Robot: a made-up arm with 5 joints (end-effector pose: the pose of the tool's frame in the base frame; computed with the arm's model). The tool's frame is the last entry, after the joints. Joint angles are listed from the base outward.
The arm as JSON. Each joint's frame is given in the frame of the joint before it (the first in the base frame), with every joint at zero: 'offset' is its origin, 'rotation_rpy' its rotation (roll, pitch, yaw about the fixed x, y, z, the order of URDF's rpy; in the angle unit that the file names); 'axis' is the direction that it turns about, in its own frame. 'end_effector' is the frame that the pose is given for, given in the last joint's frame.
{
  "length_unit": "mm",
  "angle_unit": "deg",
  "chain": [
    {
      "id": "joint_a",
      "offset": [
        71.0,
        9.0,
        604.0
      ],
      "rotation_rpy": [
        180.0,
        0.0,
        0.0
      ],
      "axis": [
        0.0,
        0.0,
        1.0
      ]
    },
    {
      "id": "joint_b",
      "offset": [
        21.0,
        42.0,
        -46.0
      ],
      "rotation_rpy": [
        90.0,
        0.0,
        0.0
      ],
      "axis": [
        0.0,
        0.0,
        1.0
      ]
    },
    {
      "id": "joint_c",
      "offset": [
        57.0,
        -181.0,
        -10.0
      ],
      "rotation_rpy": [
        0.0,
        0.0,
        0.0
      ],
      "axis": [
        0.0,
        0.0,
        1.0
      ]
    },
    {
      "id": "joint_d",
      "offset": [
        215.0,
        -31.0,
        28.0
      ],
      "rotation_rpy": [
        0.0,
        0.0,
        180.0
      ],
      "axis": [
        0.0,
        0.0,
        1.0
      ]
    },
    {
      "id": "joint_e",
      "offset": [
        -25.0,
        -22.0,
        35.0
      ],
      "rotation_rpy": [
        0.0,
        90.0,
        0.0
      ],
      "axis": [
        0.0,
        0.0,
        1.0
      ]
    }
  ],
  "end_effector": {
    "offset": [
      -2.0,
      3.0,
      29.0
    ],
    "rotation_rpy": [
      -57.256,
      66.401,
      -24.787
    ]
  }
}
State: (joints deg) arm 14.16 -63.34 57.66 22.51 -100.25
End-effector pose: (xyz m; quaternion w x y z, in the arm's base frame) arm 0.1562 -0.0046 0.8158 0.1291 0.9437 0.0576 -0.2989
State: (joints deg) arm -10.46 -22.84 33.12 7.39 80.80
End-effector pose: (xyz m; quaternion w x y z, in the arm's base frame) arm 0.2743 0.0611 0.8099 0.9757 -0.2171 -0.0139 -0.0253
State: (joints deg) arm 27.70 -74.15 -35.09 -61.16 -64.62
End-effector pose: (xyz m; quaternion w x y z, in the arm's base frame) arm -0.1289 0.1243 0.9650 0.3331 0.1328 -0.5103 0.7817
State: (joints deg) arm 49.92 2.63 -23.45 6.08 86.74
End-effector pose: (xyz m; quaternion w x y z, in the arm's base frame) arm 0.2610 -0.1949 0.9095 0.7628 -0.3200 -0.1496 -0.5416
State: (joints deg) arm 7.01 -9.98 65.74 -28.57 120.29
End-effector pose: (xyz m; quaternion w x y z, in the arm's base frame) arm 0.2485 -0.0001 0.6572 0.8560 -0.5144 0.0491 -0.0193
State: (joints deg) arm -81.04 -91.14 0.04 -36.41 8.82
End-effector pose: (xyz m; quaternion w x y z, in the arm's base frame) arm 0.0299 -0.1652 0.9264 0.1023 0.8019 -0.3842 0.4461
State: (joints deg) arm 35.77 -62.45 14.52 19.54 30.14
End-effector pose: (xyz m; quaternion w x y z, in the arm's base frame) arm 0.0908 0.0123 0.9448 0.8218 0.1674 -0.3671 -0.4024
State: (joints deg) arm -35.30 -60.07 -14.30 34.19 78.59
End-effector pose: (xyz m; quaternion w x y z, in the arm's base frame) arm 0.0078 -0.0182 0.9847 0.8764 0.0288 -0.4759 0.0676
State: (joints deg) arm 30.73 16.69 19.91 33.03 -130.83
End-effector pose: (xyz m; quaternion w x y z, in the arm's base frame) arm 0.3294 -0.1360 0.6996 0.3243 -0.7473 0.0947 0.5722
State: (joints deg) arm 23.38 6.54 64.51 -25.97 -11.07
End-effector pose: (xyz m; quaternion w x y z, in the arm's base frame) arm 0.2424 -0.0516 0.6197 0.6482 0.4860 0.2212 -0.5428
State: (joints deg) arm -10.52 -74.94 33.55 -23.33 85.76
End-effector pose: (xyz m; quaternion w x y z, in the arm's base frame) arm 0.0897 0.0268 0.9037 0.7415 -0.0681 -0.6431 -0.1787
